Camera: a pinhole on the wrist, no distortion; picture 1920 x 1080 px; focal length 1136.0 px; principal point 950.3 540.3 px. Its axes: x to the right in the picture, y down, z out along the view. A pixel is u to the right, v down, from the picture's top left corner.
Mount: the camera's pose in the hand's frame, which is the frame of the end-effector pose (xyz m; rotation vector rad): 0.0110 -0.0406 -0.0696 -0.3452 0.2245 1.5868
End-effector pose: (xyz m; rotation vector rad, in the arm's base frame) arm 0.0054 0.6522 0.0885 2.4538 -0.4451 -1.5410
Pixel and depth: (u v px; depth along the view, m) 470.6 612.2 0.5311
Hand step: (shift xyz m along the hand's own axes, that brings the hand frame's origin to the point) -0.0609 -0.0651 0.5029
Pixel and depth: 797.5 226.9 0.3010
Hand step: 0.0702 0.0314 0.2311
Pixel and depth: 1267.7 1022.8 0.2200
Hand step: -0.1013 0.0897 0.1074
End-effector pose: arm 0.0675 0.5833 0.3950 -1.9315 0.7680 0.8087
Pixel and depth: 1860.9 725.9 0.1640
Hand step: -0.0318 0.1387 0.0349
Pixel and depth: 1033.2 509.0 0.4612
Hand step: -0.0145 0.1537 0.3494
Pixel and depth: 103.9 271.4 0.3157
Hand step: 0.0648 -0.1458 0.3133
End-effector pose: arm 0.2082 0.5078 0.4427 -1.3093 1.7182 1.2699
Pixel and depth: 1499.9 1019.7 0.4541
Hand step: -0.2215 0.3152 0.2629
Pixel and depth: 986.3 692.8 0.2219
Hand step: -0.0368 0.0426 0.1328
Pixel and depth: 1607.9 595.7 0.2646
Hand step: -0.0266 0.1950 0.1220
